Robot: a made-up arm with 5 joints.
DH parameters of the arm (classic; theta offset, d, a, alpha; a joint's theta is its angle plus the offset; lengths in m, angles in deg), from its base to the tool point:
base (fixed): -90 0.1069 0 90
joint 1: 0 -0.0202 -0.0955 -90
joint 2: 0 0.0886 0.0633 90
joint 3: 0 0.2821 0.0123 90
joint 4: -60.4 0 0.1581 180
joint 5: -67.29 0 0.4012 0
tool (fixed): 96.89 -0.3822 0 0
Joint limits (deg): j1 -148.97..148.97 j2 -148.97..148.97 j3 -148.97..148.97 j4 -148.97..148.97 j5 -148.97..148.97
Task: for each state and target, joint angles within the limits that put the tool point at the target. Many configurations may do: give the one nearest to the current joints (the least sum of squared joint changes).
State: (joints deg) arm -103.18 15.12 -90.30 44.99 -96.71
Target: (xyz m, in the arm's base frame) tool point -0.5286 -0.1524 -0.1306
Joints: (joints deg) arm -118.64 53.68 -95.47 40.21 -87.93
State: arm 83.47 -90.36 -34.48 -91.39 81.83
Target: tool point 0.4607 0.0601 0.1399
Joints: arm 90.77 -83.08 -48.45 -66.96 62.56
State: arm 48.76 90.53 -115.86 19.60 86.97
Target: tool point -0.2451 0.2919 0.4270
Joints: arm 9.80 108.38 -125.92 4.49 125.74
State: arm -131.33 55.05 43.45 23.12 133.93
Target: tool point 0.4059 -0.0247 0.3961
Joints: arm -131.45 77.70 39.07 18.98 126.65
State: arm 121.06 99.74 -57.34 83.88 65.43
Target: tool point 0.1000 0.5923 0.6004
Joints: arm 148.97 114.63 -78.49 116.10 37.44
